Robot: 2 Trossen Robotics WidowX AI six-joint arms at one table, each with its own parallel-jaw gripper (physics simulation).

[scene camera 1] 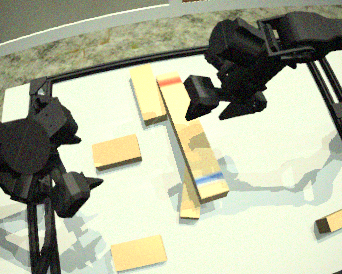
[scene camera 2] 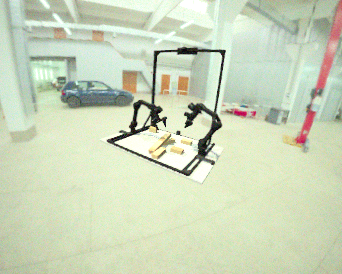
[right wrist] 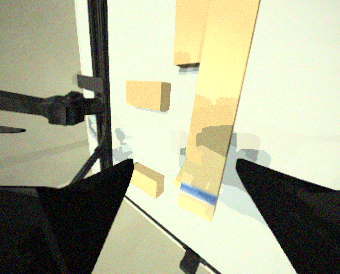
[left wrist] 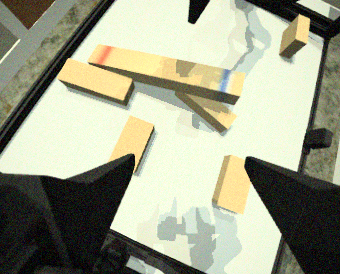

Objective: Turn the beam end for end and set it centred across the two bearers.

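Seen in the pictures: left gripper, fingertip midpoint: (scene camera 1: 90, 160) (scene camera 2: 184, 126) (right wrist: 30, 160) (left wrist: 189, 160); right gripper, fingertip midpoint: (scene camera 1: 203, 119) (scene camera 2: 162, 128) (right wrist: 184, 163) (left wrist: 193, 21); left arm's base at its link origin: (scene camera 1: 38, 192) (scene camera 2: 201, 154) (right wrist: 100, 106) (left wrist: 113, 256); right arm's base at its link origin: (scene camera 2: 132, 132).
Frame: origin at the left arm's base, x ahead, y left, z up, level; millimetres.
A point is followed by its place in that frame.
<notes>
The long beam (scene camera 1: 186, 134) {x 414, y 63, z 59 mm} (scene camera 2: 160, 143) {x 396, y 134, z 46 mm} (left wrist: 155, 70) {x 407, y 96, z 53 mm} (right wrist: 222, 85) {x 428, y 114, z 49 mm} lies slanted, with its red-banded end at the top in scene camera 1 and its blue-banded end lower right. A block (scene camera 1: 189, 202) {x 390, y -92, z 25 mm} (left wrist: 212, 114) {x 380, y -72, z 25 mm} passes under the beam near the blue end. A thicker block (scene camera 1: 146, 95) {x 336, y 216, z 19 mm} (left wrist: 95, 82) {x 330, y 226, z 19 mm} (right wrist: 188, 35) {x 342, y 189, z 19 mm} lies close beside the red end; whether they touch is unclear. Which blocks are the bearers is not certain. My right gripper (scene camera 1: 204, 119) {x 444, y 43, z 166 mm} (right wrist: 184, 163) {x 444, y 43, z 166 mm} is open and empty above the beam. My left gripper (scene camera 1: 91, 160) {x 227, y -27, z 232 mm} (left wrist: 189, 160) {x 227, y -27, z 232 mm} is open and empty, left of the blocks in scene camera 1.
One loose block (scene camera 1: 117, 151) {x 239, y 69, z 19 mm} (left wrist: 134, 140) {x 241, y 70, z 19 mm} (right wrist: 147, 95) {x 254, y 74, z 19 mm} lies left of the beam in scene camera 1. Another (scene camera 1: 138, 252) {x 253, y -187, z 19 mm} (left wrist: 232, 185) {x 243, y -179, z 19 mm} lies near the bottom. A further block (scene camera 1: 332, 221) {x 720, y -226, z 44 mm} (left wrist: 295, 36) {x 719, y -211, z 41 mm} is at the right edge. A black frame (scene camera 1: 130, 64) {x 301, y 362, z -12 mm} borders the table.
</notes>
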